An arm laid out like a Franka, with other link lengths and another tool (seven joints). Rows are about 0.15 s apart.
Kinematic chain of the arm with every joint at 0, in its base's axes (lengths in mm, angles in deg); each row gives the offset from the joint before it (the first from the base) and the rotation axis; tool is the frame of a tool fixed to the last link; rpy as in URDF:
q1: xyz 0 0 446.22 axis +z
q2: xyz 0 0 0 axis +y
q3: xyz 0 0 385.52 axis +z
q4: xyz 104.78 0 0 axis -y
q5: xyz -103.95 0 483.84 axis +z
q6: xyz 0 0 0 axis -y
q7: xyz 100.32 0 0 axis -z
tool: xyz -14 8 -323.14 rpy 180 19 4.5
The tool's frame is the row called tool.
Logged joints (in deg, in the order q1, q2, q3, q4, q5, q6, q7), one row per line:
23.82 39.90 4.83 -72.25 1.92 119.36 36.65
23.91 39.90 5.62 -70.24 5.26 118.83 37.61
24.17 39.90 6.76 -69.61 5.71 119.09 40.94
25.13 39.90 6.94 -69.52 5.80 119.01 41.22
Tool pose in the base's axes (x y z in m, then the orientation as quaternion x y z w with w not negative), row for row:
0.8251 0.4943 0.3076 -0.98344 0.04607 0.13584 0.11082
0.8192 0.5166 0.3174 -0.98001 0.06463 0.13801 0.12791
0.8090 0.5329 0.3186 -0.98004 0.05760 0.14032 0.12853
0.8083 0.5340 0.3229 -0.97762 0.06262 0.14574 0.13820
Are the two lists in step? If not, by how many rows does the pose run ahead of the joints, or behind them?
The pose runs 1 row ahead of the joints: the pose in row i belongs to the joints in row i + 1.
